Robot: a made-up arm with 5 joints. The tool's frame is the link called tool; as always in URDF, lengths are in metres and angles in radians. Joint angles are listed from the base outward.
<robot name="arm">
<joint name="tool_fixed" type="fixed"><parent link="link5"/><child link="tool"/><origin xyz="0 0 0" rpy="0 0 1.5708"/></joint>
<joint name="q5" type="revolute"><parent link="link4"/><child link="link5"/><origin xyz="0.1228 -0.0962 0" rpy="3.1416 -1.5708 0"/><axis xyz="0 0 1"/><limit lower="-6.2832" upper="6.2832"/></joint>
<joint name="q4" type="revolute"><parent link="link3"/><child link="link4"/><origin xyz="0.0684 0.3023 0" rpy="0 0 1.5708"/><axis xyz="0 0 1"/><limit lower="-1.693" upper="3.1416"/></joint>
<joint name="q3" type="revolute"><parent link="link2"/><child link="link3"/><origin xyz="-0.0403 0.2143 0" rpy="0 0 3.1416"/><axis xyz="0 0 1"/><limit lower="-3.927" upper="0.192"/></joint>
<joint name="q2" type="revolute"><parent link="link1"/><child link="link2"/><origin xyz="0 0 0" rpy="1.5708 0 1.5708"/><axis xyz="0 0 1"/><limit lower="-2.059" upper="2.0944"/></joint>
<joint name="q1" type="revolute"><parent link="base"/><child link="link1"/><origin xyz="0 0 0.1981" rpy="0 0 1.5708"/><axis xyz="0 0 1"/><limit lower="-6.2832" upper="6.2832"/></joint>
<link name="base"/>
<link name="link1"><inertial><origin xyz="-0.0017 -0.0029 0.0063"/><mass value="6.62"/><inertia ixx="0.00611" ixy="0" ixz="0" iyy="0.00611" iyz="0" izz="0.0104"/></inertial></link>
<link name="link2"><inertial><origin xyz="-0.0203 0.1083 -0.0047"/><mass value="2.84"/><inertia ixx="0.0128" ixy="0.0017" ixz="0" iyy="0.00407" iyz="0" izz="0.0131"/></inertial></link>
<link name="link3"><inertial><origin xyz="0.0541 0.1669 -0.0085"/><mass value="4.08"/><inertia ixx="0.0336" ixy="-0.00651" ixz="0" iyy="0.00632" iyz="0" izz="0.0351"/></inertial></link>
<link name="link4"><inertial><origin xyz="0.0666 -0.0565 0.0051"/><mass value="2.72"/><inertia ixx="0.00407" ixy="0.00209" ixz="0" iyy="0.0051" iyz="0" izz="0.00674"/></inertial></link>
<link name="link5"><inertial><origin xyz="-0.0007 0.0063 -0.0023"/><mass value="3.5"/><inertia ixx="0.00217" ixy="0" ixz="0" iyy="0.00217" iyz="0" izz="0.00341"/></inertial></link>
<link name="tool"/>
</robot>
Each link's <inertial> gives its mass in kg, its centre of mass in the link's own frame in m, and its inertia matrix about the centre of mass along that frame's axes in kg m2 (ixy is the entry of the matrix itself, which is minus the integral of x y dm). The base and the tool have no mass. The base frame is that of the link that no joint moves.
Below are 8 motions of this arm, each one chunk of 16 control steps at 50 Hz.
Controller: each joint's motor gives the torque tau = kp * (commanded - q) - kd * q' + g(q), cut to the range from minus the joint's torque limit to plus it. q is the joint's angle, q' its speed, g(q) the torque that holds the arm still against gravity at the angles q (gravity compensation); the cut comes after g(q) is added. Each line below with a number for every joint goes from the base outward.
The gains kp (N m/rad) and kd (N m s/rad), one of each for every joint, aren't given. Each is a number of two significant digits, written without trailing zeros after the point. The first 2 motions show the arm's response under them.
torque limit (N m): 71 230 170 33 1.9
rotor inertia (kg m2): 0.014 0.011 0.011 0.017 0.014
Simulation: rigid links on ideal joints. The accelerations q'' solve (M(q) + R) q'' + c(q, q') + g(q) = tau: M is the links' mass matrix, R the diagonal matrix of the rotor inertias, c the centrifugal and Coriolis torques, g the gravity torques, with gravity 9.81 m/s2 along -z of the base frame. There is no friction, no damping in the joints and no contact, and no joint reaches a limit. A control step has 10 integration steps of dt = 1/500 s. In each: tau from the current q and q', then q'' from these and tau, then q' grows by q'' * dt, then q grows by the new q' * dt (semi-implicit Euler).
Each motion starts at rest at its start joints. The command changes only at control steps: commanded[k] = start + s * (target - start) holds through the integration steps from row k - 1 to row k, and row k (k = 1, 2, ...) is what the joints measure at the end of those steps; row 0 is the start. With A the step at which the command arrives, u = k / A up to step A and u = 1 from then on. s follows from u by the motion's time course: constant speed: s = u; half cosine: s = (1 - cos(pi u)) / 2; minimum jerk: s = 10 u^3 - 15 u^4 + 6 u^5; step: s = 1 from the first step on.
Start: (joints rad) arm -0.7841 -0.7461 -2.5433 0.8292 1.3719
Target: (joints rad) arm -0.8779 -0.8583 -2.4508 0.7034 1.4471
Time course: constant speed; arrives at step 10
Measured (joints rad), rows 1 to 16:
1: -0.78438 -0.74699 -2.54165 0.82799 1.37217
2: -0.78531 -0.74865 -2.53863 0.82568 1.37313
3: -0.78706 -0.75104 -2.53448 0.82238 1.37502
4: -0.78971 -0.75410 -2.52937 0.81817 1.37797
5: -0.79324 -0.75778 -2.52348 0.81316 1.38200
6: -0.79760 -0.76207 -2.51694 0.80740 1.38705
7: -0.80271 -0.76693 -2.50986 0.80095 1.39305
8: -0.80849 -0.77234 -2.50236 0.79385 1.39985
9: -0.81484 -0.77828 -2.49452 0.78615 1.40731
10: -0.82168 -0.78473 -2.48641 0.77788 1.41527
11: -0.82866 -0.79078 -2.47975 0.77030 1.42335
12: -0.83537 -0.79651 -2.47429 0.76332 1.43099
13: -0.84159 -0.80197 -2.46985 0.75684 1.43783
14: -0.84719 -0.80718 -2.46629 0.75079 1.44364
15: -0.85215 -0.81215 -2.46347 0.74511 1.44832
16: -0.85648 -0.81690 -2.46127 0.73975 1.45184
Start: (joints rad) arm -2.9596 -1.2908 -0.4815 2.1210 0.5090
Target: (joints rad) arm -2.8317 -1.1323 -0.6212 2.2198 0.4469
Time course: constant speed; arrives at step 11
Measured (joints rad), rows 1 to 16:
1: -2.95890 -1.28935 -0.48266 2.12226 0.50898
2: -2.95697 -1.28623 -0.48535 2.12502 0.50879
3: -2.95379 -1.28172 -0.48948 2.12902 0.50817
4: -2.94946 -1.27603 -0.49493 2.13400 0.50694
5: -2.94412 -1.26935 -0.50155 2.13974 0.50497
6: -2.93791 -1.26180 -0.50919 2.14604 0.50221
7: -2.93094 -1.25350 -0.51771 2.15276 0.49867
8: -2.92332 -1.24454 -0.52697 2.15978 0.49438
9: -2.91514 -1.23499 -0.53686 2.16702 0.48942
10: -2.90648 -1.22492 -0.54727 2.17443 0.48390
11: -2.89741 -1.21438 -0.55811 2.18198 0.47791
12: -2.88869 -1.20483 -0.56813 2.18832 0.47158
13: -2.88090 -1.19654 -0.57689 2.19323 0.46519
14: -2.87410 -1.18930 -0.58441 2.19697 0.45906
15: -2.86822 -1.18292 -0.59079 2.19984 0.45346
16: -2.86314 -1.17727 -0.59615 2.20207 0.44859
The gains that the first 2 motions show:
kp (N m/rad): 86 140 200 20 2.6
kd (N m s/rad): 13 23 25 2.5 0.22
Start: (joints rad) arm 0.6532 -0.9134 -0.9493 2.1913 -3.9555
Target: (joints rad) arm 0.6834 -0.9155 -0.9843 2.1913 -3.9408
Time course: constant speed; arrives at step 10
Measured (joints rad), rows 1 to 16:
1: 0.65337 -0.91327 -0.94954 2.19149 -3.95547
2: 0.65384 -0.91303 -0.95013 2.19182 -3.95534
3: 0.65463 -0.91277 -0.95108 2.19219 -3.95507
4: 0.65573 -0.91253 -0.95239 2.19253 -3.95464
5: 0.65710 -0.91233 -0.95403 2.19281 -3.95401
6: 0.65870 -0.91219 -0.95598 2.19302 -3.95320
7: 0.66051 -0.91212 -0.95820 2.19313 -3.95220
8: 0.66249 -0.91212 -0.96067 2.19317 -3.95104
9: 0.66462 -0.91219 -0.96334 2.19313 -3.94973
10: 0.66687 -0.91231 -0.96618 2.19304 -3.94829
11: 0.66907 -0.91262 -0.96893 2.19271 -3.94678
12: 0.67106 -0.91306 -0.97145 2.19221 -3.94529
13: 0.67279 -0.91357 -0.97371 2.19166 -3.94389
14: 0.67430 -0.91410 -0.97568 2.19113 -3.94263
15: 0.67559 -0.91459 -0.97739 2.19067 -3.94154
16: 0.67670 -0.91504 -0.97883 2.19030 -3.94064

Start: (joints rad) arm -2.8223 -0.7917 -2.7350 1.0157 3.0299
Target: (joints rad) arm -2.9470 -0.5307 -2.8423 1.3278 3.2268
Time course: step
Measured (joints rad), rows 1 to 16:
1: -2.82481 -0.77704 -2.76073 1.03386 3.03531
2: -2.83090 -0.76357 -2.78131 1.05444 3.04891
3: -2.83953 -0.75038 -2.79803 1.07556 3.06840
4: -2.84985 -0.73726 -2.81140 1.09632 3.09166
5: -2.86114 -0.72410 -2.82189 1.11640 3.11682
6: -2.87280 -0.71085 -2.82992 1.13571 3.14226
7: -2.88432 -0.69754 -2.83586 1.15423 3.16671
8: -2.89529 -0.68420 -2.84004 1.17201 3.18918
9: -2.90539 -0.67086 -2.84275 1.18905 3.20897
10: -2.91439 -0.65761 -2.84425 1.20539 3.22567
11: -2.92216 -0.64451 -2.84476 1.22101 3.23906
12: -2.92863 -0.63164 -2.84448 1.23592 3.24915
13: -2.93384 -0.61907 -2.84360 1.25011 3.25610
14: -2.93788 -0.60688 -2.84226 1.26355 3.26019
15: -2.94090 -0.59515 -2.84059 1.27622 3.26180
16: -2.94305 -0.58393 -2.83872 1.28809 3.26133

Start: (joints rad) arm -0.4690 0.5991 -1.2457 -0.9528 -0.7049
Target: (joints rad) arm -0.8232 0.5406 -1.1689 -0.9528 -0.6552
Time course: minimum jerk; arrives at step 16
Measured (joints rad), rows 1 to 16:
1: -0.46901 0.59909 -1.24568 -0.95279 -0.70490
2: -0.46907 0.59899 -1.24554 -0.95272 -0.70490
3: -0.46934 0.59868 -1.24510 -0.95255 -0.70489
4: -0.47003 0.59804 -1.24416 -0.95225 -0.70487
5: -0.47150 0.59696 -1.24254 -0.95182 -0.70482
6: -0.47414 0.59537 -1.24012 -0.95131 -0.70470
7: -0.47838 0.59323 -1.23684 -0.95076 -0.70447
8: -0.48463 0.59057 -1.23273 -0.95020 -0.70405
9: -0.49323 0.58747 -1.22789 -0.94966 -0.70338
10: -0.50442 0.58401 -1.22250 -0.94914 -0.70236
11: -0.51832 0.58036 -1.21680 -0.94863 -0.70092
12: -0.53486 0.57665 -1.21105 -0.94808 -0.69898
13: -0.55383 0.57304 -1.20551 -0.94747 -0.69648
14: -0.57485 0.56967 -1.20041 -0.94675 -0.69340
15: -0.59742 0.56664 -1.19592 -0.94591 -0.68976
16: -0.62100 0.56396 -1.19210 -0.94495 -0.68559

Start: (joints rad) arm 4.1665 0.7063 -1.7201 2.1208 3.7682
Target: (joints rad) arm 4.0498 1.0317 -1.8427 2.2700 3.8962
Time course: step
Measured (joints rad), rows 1 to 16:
1: 4.16514 0.72569 -1.74551 2.14809 3.77219
2: 4.16170 0.74746 -1.76786 2.17189 3.78126
3: 4.15660 0.76953 -1.78531 2.19059 3.79387
4: 4.15017 0.79167 -1.79872 2.20518 3.80868
5: 4.14275 0.81362 -1.80882 2.21640 3.82453
6: 4.13462 0.83516 -1.81628 2.22482 3.84043
7: 4.12603 0.85607 -1.82162 2.23094 3.85564
8: 4.11721 0.87615 -1.82532 2.23522 3.86957
9: 4.10836 0.89525 -1.82774 2.23807 3.88187
10: 4.09965 0.91322 -1.82922 2.23987 3.89231
11: 4.09122 0.92996 -1.83000 2.24094 3.90081
12: 4.08320 0.94540 -1.83029 2.24157 3.90738
13: 4.07570 0.95951 -1.83027 2.24198 3.91215
14: 4.06878 0.97227 -1.83006 2.24234 3.91527
15: 4.06251 0.98369 -1.82977 2.24278 3.91696
16: 4.05692 0.99380 -1.82948 2.24337 3.91743

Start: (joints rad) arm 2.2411 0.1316 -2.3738 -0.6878 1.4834
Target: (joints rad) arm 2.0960 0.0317 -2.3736 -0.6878 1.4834
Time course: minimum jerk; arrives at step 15
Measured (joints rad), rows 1 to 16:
1: 2.24109 0.13159 -2.37379 -0.68780 1.48340
2: 2.24097 0.13152 -2.37371 -0.68775 1.48343
3: 2.24054 0.13130 -2.37349 -0.68760 1.48353
4: 2.23950 0.13082 -2.37306 -0.68721 1.48378
5: 2.23750 0.12996 -2.37239 -0.68647 1.48423
6: 2.23422 0.12860 -2.37147 -0.68529 1.48494
7: 2.22944 0.12665 -2.37033 -0.68362 1.48594
8: 2.22303 0.12407 -2.36906 -0.68149 1.48719
9: 2.21504 0.12085 -2.36773 -0.67897 1.48864
10: 2.20565 0.11700 -2.36645 -0.67621 1.49017
11: 2.19522 0.11262 -2.36534 -0.67343 1.49165
12: 2.18418 0.10780 -2.36450 -0.67084 1.49295
13: 2.17305 0.10268 -2.36400 -0.66866 1.49392
14: 2.16235 0.09737 -2.36388 -0.66711 1.49444
15: 2.15249 0.09200 -2.36413 -0.66632 1.49445
16: 2.14371 0.08661 -2.36468 -0.66632 1.49395

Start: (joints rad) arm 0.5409 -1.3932 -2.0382 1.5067 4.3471
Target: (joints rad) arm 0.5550 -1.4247 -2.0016 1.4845 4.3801
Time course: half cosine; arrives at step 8
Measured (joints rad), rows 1 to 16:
1: 0.54091 -1.39332 -2.03799 1.50652 4.34714
2: 0.54096 -1.39376 -2.03722 1.50587 4.34736
3: 0.54110 -1.39467 -2.03566 1.50465 4.34797
4: 0.54139 -1.39609 -2.03326 1.50288 4.34917
5: 0.54186 -1.39799 -2.03014 1.50074 4.35112
6: 0.54253 -1.40021 -2.02657 1.49847 4.35383
7: 0.54339 -1.40257 -2.02292 1.49637 4.35722
8: 0.54440 -1.40483 -2.01958 1.49471 4.36106
9: 0.54550 -1.40688 -2.01674 1.49352 4.36504
10: 0.54664 -1.40872 -2.01433 1.49263 4.36890
11: 0.54777 -1.41039 -2.01228 1.49193 4.37247
12: 0.54885 -1.41190 -2.01057 1.49133 4.37561
13: 0.54987 -1.41326 -2.00912 1.49080 4.37826
14: 0.55081 -1.41450 -2.00791 1.49028 4.38038
15: 0.55166 -1.41563 -2.00691 1.48978 4.38198
16: 0.55241 -1.41665 -2.00607 1.48929 4.38310

